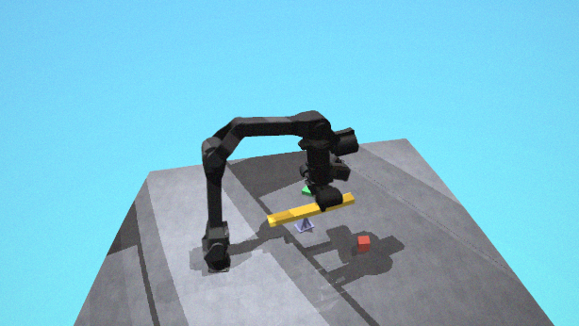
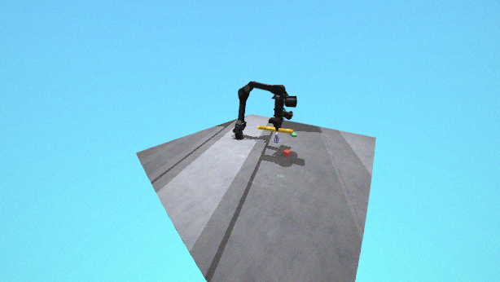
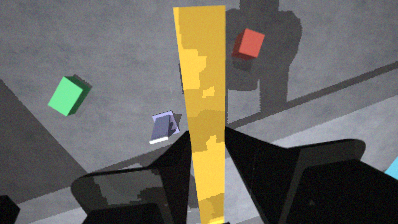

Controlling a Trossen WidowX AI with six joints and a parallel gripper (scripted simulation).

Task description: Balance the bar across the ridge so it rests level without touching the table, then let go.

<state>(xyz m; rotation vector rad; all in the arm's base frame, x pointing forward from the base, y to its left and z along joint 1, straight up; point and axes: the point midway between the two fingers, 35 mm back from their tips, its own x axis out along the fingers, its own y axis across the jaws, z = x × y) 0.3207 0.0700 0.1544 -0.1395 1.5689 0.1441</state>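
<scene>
Now: the purple ridge 50 mm behind my gripper tip, 60 mm to the left of it and 90 mm below it. Also, from my gripper tip: yellow bar 30 mm behind; then green block 240 mm to the left, 110 mm below; then red cube 110 mm ahead, 70 mm to the right, 100 mm below.
</scene>
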